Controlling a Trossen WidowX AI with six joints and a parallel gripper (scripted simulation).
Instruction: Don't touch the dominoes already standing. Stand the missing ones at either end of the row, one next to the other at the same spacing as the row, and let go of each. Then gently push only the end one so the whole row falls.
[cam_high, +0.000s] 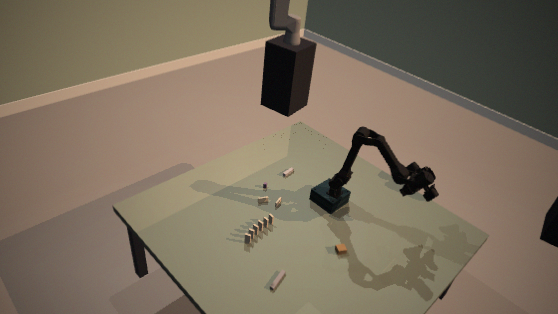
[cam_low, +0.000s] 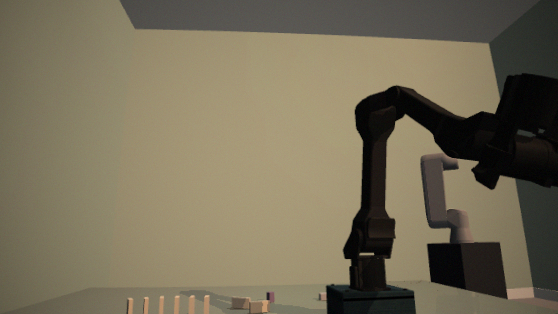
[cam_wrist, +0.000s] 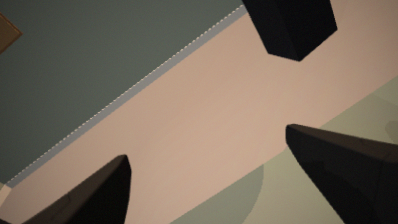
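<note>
The purple cube lies 360 mm ahead of my gripper tip, 690 mm to the right of it and 230 mm below it. Round my gripper tip: grey bar: 780 mm ahead, 290 mm to the right, 230 mm below; then orange block: 470 mm ahead, 170 mm to the right, 230 mm below.
</note>
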